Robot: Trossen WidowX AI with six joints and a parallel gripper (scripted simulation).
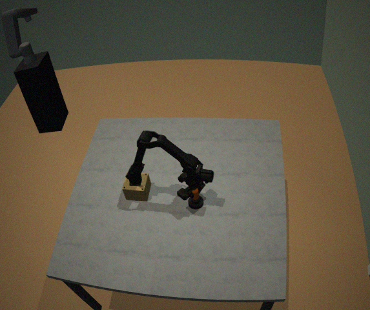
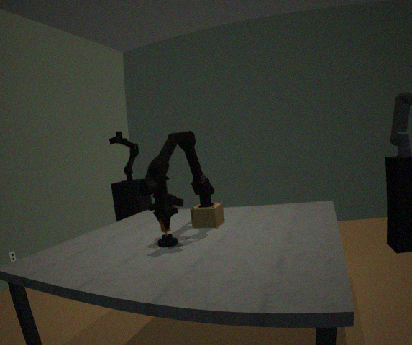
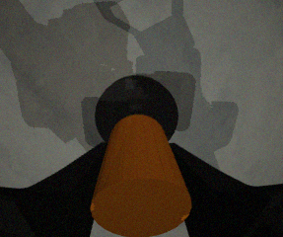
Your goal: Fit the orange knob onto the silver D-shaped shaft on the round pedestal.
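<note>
The orange knob is 30 mm above my gripper tip. The rest, counted from my gripper tip: round pedestal 40 mm below.
</note>
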